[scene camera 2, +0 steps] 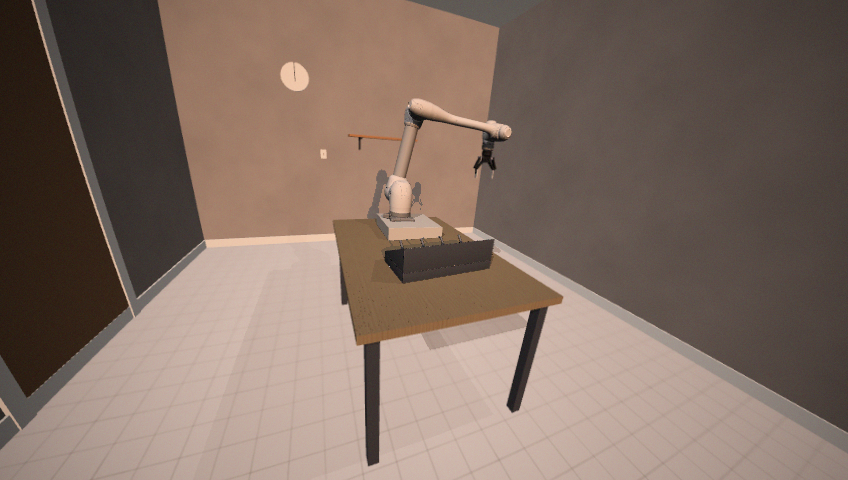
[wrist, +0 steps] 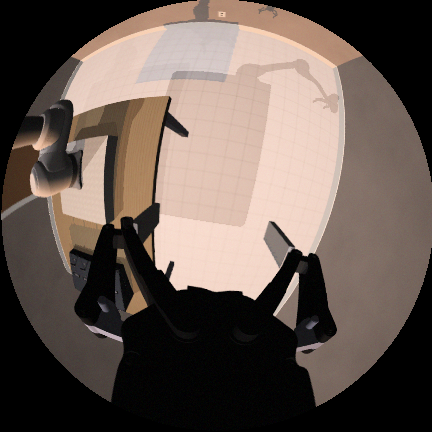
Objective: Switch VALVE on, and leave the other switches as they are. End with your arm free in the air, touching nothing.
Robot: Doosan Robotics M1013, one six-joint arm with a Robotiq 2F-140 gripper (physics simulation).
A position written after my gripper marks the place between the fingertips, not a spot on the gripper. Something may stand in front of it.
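Scene camera 2 shows a dark switch panel (scene camera 2: pixel 410 264). In the wrist view, the panel (wrist: pixel 80 259) appears together with my gripper (wrist: pixel 213 221).
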